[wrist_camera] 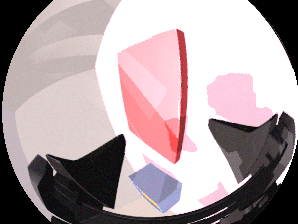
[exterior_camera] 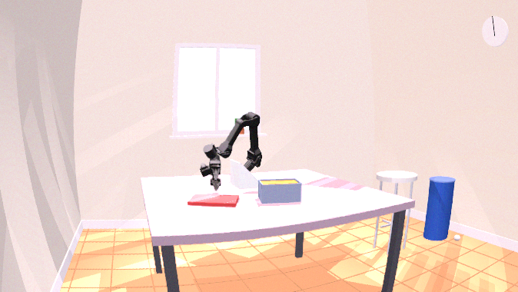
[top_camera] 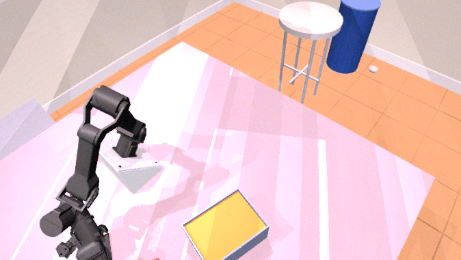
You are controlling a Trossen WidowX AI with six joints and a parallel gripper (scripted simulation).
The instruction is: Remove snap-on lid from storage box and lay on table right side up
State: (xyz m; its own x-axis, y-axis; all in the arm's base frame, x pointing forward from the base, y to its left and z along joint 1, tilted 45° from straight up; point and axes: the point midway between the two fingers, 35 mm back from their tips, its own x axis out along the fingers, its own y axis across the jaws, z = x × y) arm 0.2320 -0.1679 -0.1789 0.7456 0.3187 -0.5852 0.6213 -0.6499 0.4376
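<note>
The red lid lies 100 mm ahead of my gripper tip, 40 mm to the right of it and 50 mm below it. Also, from my gripper tip: grey-blue storage box: 170 mm ahead, 290 mm to the left, 10 mm below.
</note>
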